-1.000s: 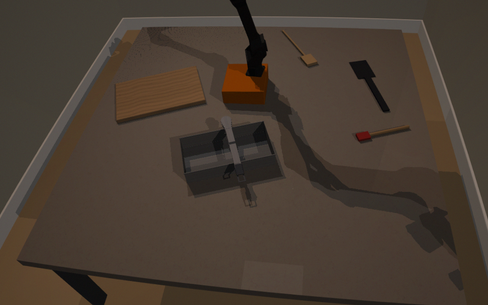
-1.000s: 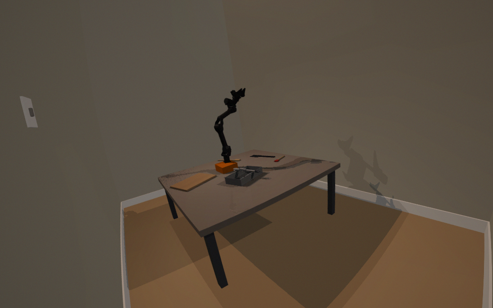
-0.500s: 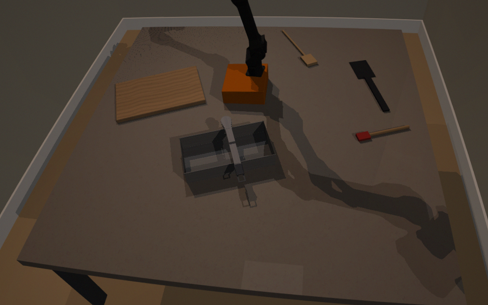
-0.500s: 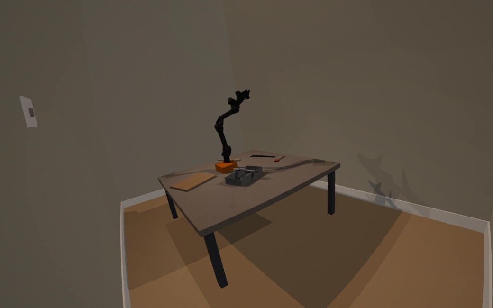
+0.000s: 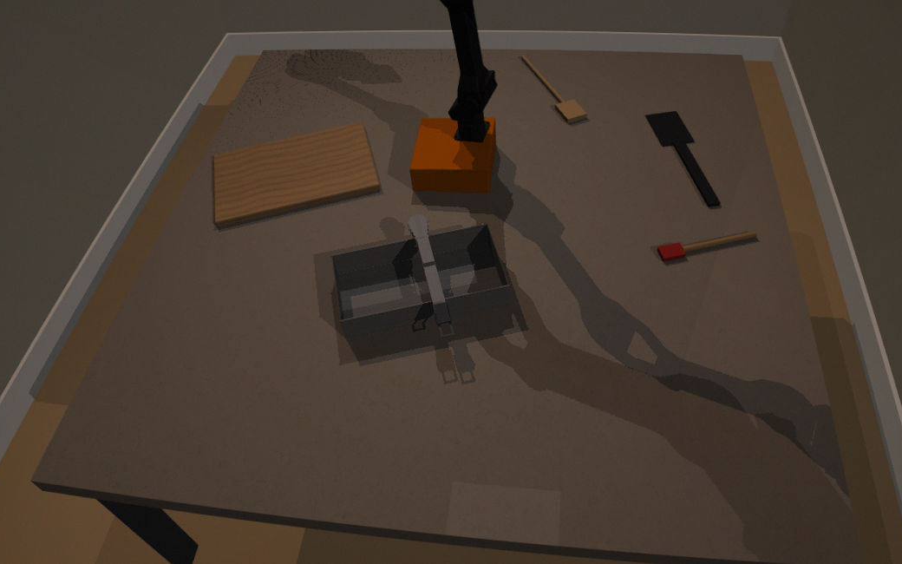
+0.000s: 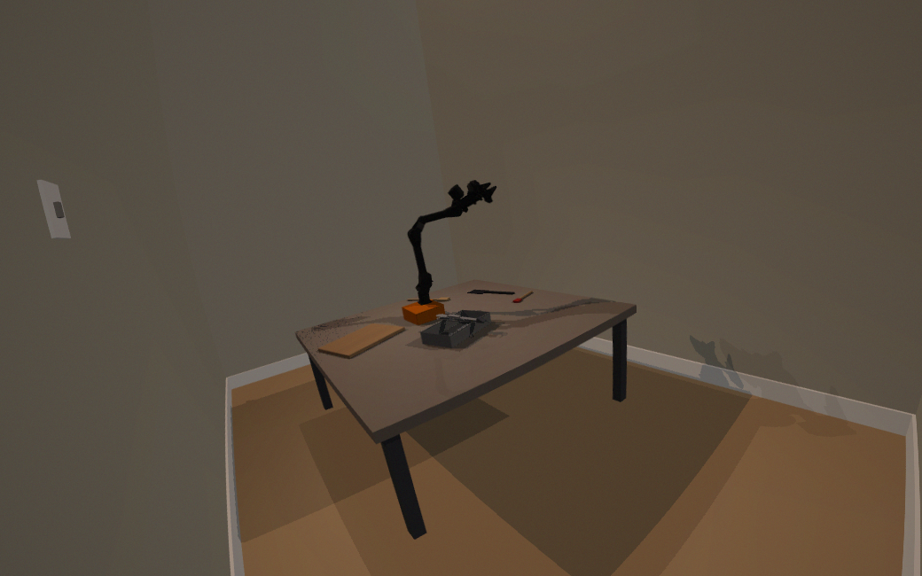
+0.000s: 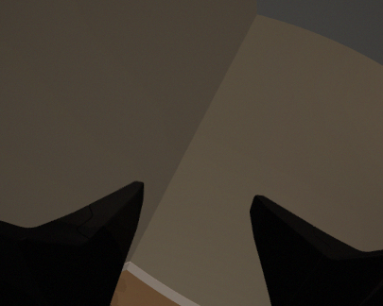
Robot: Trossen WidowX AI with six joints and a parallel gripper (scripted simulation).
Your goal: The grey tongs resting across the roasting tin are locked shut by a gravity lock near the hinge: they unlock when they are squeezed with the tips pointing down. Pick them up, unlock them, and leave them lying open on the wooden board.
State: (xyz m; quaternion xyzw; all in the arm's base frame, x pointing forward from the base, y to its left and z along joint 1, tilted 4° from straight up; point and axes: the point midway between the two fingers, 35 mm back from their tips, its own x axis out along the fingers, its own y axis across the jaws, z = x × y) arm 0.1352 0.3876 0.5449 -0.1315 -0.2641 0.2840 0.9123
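Now: gripper tip 600 mm above the roasting tin, 390 mm to the left of it and 200 mm short of it. From my gripper tip the other things lie so: wooden board 780 mm to the right, 620 mm below, 60 mm behind; then red-headed spatula 620 mm below, 100 mm to the left, 20 mm behind; then black spatula 620 mm below, 320 mm behind, 50 mm to the left.
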